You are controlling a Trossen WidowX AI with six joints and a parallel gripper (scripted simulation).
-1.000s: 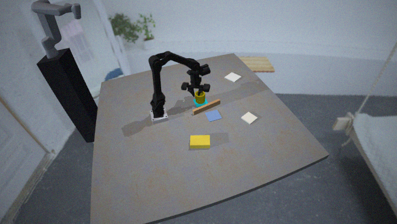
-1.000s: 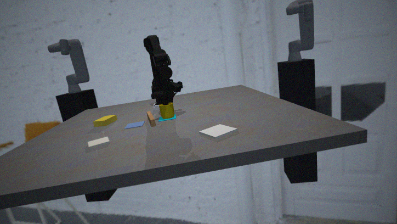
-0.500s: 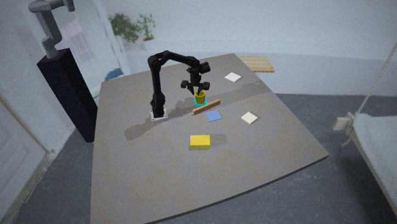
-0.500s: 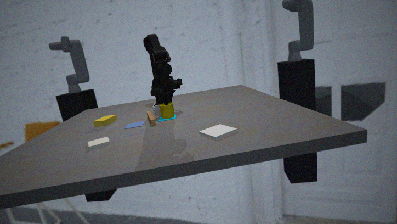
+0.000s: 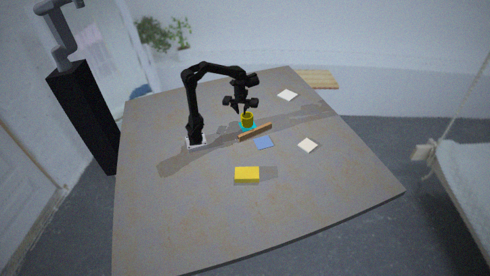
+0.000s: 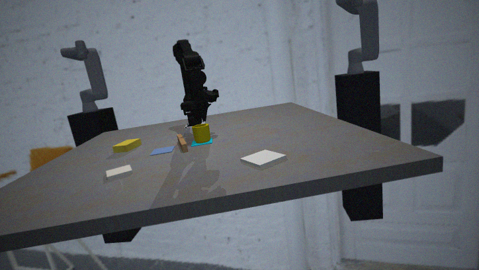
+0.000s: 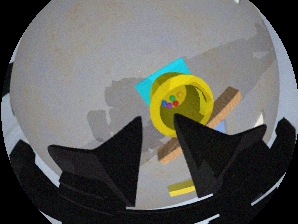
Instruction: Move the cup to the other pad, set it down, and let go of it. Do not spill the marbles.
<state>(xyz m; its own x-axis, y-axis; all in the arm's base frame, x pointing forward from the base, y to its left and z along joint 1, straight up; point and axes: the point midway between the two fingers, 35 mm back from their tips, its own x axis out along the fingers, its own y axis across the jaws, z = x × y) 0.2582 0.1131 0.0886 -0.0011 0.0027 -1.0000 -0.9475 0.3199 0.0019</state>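
The yellow cup lies 2 cm ahead of my gripper tip, 1 cm to the right of it and 4 cm below it. From my gripper tip the other things lie so: orange wooden bar (6 cm ahead, 8 cm to the right, 7 cm below); then cyan tile (3 cm ahead, 1 cm to the right, 9 cm below); then yellow block (2 cm behind, 37 cm to the right, 6 cm below).
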